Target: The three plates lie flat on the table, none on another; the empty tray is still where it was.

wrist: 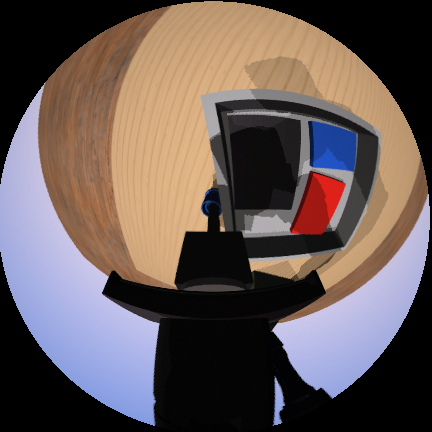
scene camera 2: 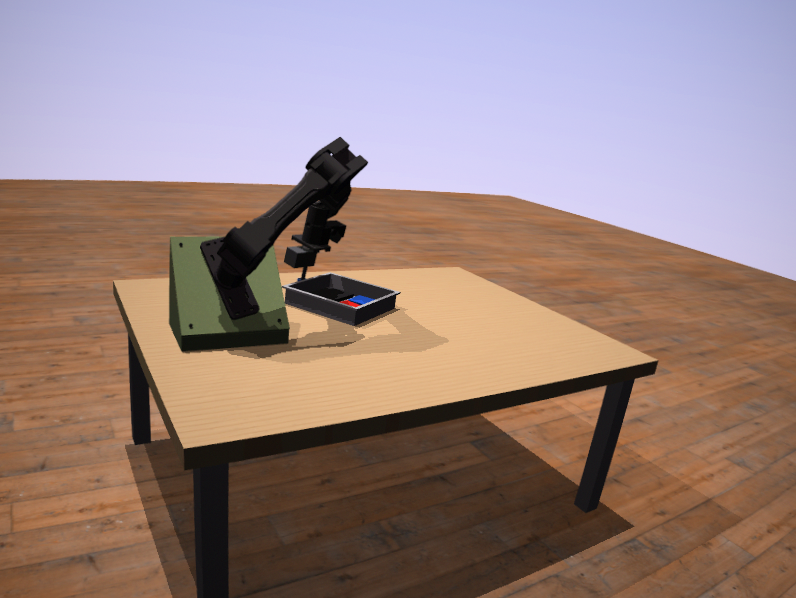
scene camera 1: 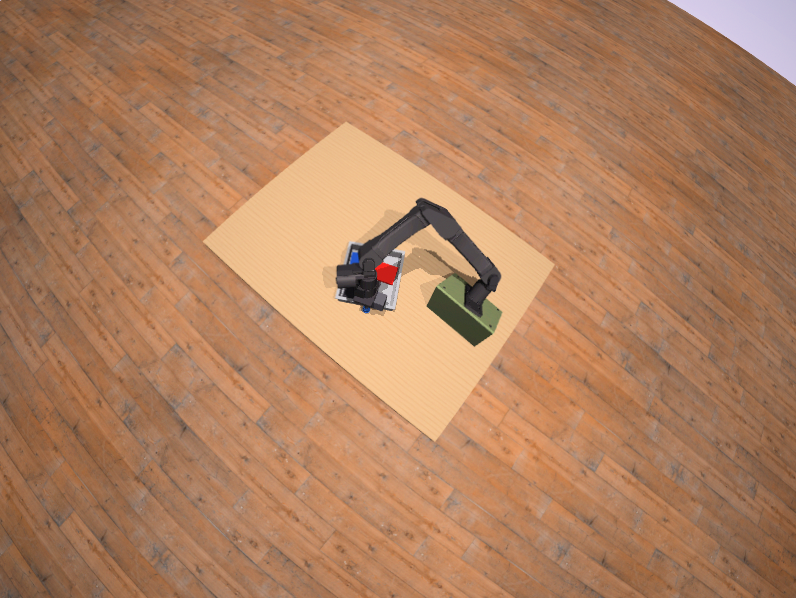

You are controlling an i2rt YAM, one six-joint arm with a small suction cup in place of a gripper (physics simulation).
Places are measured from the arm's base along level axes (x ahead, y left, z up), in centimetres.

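Where they show: hand at its tool point: (wrist: 213, 197) (scene camera 2: 300, 287) (scene camera 1: 366, 310); arm's base at its link origin: (scene camera 2: 228, 278) (scene camera 1: 472, 300).
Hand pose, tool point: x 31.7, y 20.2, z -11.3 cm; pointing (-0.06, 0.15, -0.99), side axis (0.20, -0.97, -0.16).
Observation:
Each offset is from my tool point to the top centre of the thing. Level surfaces: height alone.
A grey tray @[dy -12.4, dx +5.8, dz +2.9 cm] (scene camera 1: 398, 285) (scene camera 2: 321, 310) (wrist: 240, 95) stands on the table, with three plates lying in it. A large black plate @[dy -5.5, dx +6.1, dz -0.8 cm] (wrist: 260, 165) lies flat on the cup's side of the tray. A blue plate @[dy -14.7, dx +13.4, dz -0.8 cm] (scene camera 1: 354, 258) (scene camera 2: 361, 300) (wrist: 333, 146) and a red plate @[dy -17.0, dx +3.5, dz -0.7 cm] (scene camera 1: 386, 272) (scene camera 2: 350, 303) (wrist: 320, 205) lie flat beside it, apart from each other. The red one is turned slightly. None visibly lies on another. My suction cup (scene camera 1: 366, 309) (scene camera 2: 301, 279) (wrist: 212, 202) is off and holds nothing. It hangs close outside the tray's wall; whether it touches is unclear. In scene camera 1, the arm hides most of the black plate.
The wooden table @[dz -2.1 cm] (scene camera 1: 283, 212) (scene camera 2: 482, 334) (wrist: 160, 125) carries the green arm base (scene camera 1: 453, 313) (scene camera 2: 186, 289) near one edge. The arm (scene camera 1: 444, 222) (scene camera 2: 276, 218) bends over from the base to the tray. A second tray does not show.

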